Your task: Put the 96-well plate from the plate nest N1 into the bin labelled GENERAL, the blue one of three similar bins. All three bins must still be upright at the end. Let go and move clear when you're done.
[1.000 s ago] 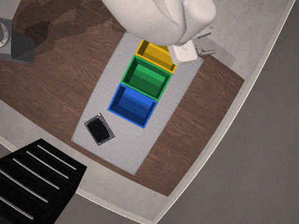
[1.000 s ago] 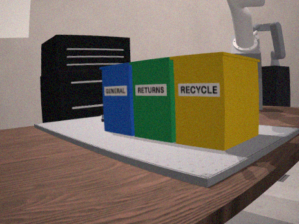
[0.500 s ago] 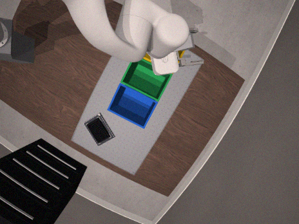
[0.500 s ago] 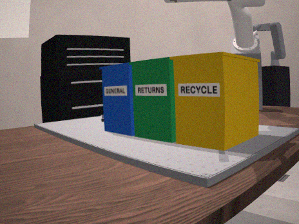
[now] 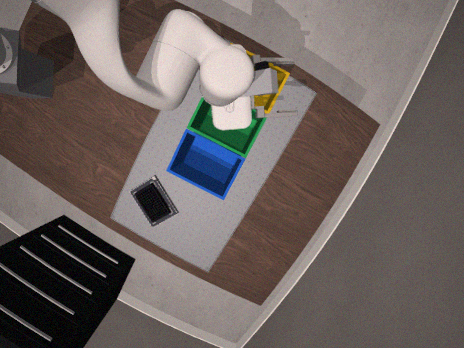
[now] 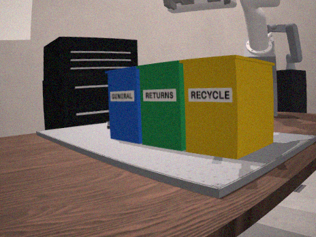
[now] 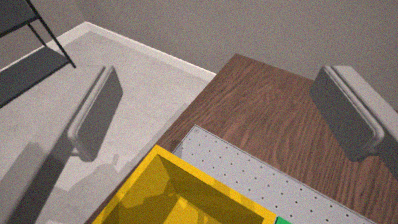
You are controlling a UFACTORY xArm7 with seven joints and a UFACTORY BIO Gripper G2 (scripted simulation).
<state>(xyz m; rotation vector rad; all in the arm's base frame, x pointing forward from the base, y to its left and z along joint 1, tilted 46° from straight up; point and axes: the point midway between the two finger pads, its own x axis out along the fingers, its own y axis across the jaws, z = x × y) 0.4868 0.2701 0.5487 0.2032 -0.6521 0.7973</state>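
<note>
Now: the black 96-well plate 54 cm to the right of my hand, 28 cm below it and 2 cm ahead of it. From my hand the other things lie so: green returns bin: 21 cm below, 14 cm to the right, 3 cm behind; then yellow recycle bin: 21 cm below, 8 cm behind, 3 cm to the right; then blue general bin: 26 cm to the right, 21 cm below, 3 cm ahead.
</note>
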